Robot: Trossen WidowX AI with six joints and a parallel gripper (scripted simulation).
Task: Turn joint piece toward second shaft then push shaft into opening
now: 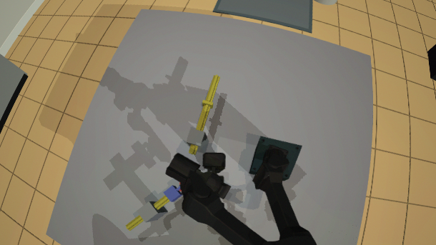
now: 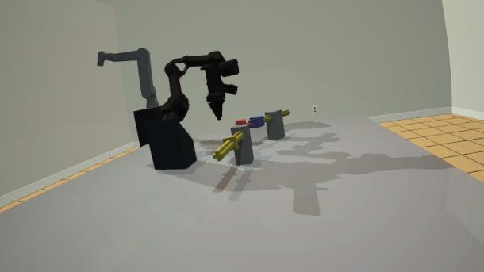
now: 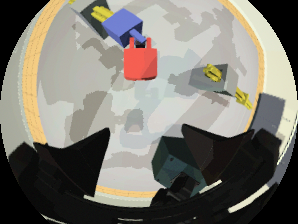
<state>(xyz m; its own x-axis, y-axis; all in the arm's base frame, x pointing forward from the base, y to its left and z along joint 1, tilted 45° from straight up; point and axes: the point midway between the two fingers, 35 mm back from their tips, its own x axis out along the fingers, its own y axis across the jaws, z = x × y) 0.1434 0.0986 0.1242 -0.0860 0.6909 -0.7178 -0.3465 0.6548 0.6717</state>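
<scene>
The red joint piece lies 8 cm ahead of my gripper tip, 3 cm to the left of it and 4 cm below it.
</scene>
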